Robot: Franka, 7 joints.
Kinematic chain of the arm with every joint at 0, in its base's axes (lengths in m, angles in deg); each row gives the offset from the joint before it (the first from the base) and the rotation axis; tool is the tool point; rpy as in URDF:
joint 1: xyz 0 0 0.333 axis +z
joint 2: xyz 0 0 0 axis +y
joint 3: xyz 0 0 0.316 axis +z
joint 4: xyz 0.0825 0 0 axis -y
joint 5: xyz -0.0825 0 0.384 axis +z
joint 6: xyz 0 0 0 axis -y
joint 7: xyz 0.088 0 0 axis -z
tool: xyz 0 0 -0.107 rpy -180 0 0
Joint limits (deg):
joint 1: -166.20..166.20
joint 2: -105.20..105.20
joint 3: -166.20..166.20
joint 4: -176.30..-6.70
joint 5: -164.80..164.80
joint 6: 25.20..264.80
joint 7: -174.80..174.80
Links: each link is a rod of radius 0.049 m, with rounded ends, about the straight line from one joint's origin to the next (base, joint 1, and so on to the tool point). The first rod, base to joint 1, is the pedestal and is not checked.
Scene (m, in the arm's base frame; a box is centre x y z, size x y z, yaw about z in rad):
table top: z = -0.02
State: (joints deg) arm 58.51 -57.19 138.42 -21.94 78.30 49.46 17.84
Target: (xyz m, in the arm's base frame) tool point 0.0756 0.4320 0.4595
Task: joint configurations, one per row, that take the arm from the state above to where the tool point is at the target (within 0.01 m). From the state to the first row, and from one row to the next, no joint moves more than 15 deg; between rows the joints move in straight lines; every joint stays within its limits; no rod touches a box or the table.
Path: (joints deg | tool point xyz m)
1: 44.77 -53.67 128.63 -36.73 71.83 48.40 17.84 | -0.5787 -0.3844 0.4916
2: 31.03 -50.14 118.85 -51.52 65.35 47.34 17.84 | -0.6629 -0.1000 0.4796
3: 17.29 -46.62 109.06 -66.31 58.88 46.28 17.84 | -0.6004 0.1886 0.4792
4: 3.55 -43.10 99.27 -81.10 52.41 45.22 17.84 | -0.4113 0.4012 0.4813
5: -10.19 -39.57 89.49 -95.88 45.93 44.16 17.84 | -0.1588 0.4844 0.4768
6: -23.93 -36.05 79.70 -110.67 39.46 43.10 17.84 | 0.0755 0.4320 0.4595

